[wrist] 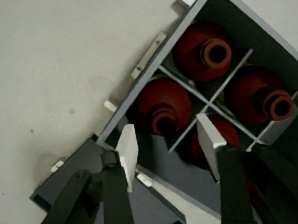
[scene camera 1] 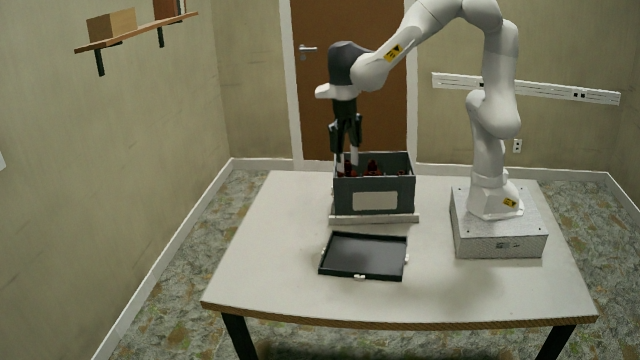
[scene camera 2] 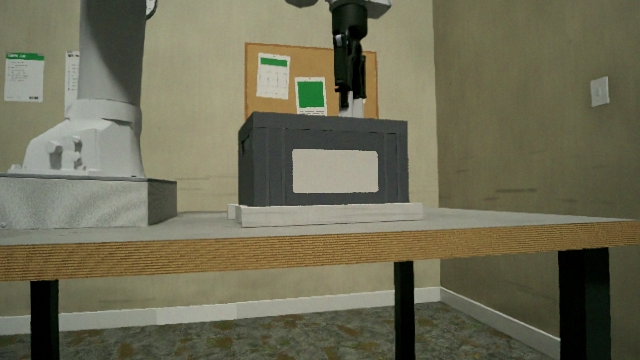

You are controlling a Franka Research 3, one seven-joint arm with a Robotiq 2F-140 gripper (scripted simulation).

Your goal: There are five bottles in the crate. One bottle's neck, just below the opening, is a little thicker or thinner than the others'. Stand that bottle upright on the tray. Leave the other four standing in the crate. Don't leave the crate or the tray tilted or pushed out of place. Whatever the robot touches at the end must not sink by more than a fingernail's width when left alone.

Path:
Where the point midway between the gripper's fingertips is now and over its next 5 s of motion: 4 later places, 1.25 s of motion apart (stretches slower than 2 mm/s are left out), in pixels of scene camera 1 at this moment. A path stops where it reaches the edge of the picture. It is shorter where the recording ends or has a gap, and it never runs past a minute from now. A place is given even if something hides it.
My gripper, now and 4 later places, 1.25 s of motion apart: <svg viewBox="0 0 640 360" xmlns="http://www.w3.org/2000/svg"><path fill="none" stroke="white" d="M347 167L348 175L347 178L345 167L353 153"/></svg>

